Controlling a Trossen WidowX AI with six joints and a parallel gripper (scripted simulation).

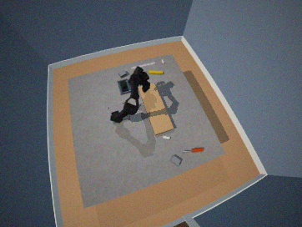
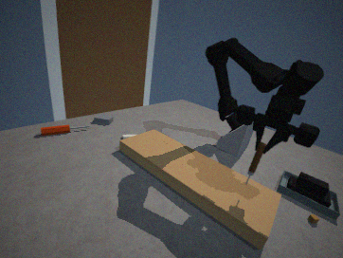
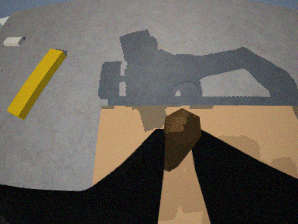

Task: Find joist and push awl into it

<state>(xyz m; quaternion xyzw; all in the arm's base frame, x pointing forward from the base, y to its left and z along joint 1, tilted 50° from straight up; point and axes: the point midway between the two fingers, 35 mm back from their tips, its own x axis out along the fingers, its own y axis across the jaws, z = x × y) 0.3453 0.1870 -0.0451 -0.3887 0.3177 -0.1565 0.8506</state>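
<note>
My gripper tip is 5 cm above the awl. Round my gripper tip: black stud finder: 22 cm behind, 15 cm to the left, 13 cm below; then small orange cube: 10 cm behind, 19 cm to the left, 17 cm below; then tray: 22 cm behind, 16 cm to the left, 16 cm below.
</note>
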